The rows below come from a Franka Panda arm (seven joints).
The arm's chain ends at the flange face. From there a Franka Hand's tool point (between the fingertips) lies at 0.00 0.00 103.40 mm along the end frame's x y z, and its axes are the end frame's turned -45 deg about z.
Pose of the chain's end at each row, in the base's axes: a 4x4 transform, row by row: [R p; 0 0 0 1], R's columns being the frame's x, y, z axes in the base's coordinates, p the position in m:
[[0.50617 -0.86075 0.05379 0.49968], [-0.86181 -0.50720 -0.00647 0.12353], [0.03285 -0.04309 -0.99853 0.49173], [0 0 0 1]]
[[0.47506 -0.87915 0.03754 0.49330], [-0.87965 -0.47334 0.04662 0.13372], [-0.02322 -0.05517 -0.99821 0.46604], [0 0 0 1]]
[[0.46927 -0.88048 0.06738 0.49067], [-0.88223 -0.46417 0.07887 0.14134], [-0.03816 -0.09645 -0.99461 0.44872], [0 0 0 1]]
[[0.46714 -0.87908 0.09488 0.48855], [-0.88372 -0.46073 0.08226 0.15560], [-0.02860 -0.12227 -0.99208 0.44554], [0 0 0 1]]
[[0.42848 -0.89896 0.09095 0.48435], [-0.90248 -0.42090 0.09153 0.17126], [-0.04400 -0.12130 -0.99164 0.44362], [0 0 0 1]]
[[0.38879 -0.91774 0.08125 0.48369], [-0.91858 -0.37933 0.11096 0.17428], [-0.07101 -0.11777 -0.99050 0.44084], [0 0 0 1]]
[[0.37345 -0.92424 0.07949 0.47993], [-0.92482 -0.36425 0.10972 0.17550], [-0.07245 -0.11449 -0.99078 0.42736], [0 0 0 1]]
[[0.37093 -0.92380 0.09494 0.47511], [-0.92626 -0.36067 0.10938 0.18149], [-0.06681 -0.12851 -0.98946 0.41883], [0 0 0 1]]
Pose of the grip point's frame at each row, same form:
[[0.96656 -0.25073 0.05379 0.50524], [-0.25075 -0.96804 -0.00647 0.12286], [0.05370 -0.00724 -0.99853 0.38848], [0 0 0 1]]
[[0.95757 -0.28573 0.03754 0.49718], [-0.28730 -0.95671 0.04662 0.13854], [0.02259 -0.05543 -0.99821 0.36283], [0 0 0 1]]
[[0.95442 -0.29077 0.06738 0.49764], [-0.29561 -0.95205 0.07887 0.14950], [0.04122 -0.09518 -0.99461 0.34588], [0 0 0 1]]
[[0.95192 -0.29129 0.09488 0.49836], [-0.29910 -0.95067 0.08226 0.16411], [0.06623 -0.10668 -0.99208 0.34296], [0 0 0 1]]
[[0.93864 -0.33268 0.09095 0.49375], [-0.34053 -0.93577 0.09153 0.18072], [0.05466 -0.11688 -0.99164 0.34108], [0 0 0 1]]
[[0.92386 -0.37402 0.08125 0.49209], [-0.38131 -0.91776 0.11096 0.18575], [0.03306 -0.13349 -0.99050 0.33842], [0 0 0 1]]
[[0.91761 -0.38947 0.07949 0.48815], [-0.39638 -0.91151 0.10972 0.18685], [0.02973 -0.13219 -0.99078 0.32491], [0 0 0 1]]
[[0.91551 -0.39094 0.09494 0.48493], [-0.39993 -0.91000 0.10938 0.19280], [0.04363 -0.13811 -0.98946 0.31652], [0 0 0 1]]

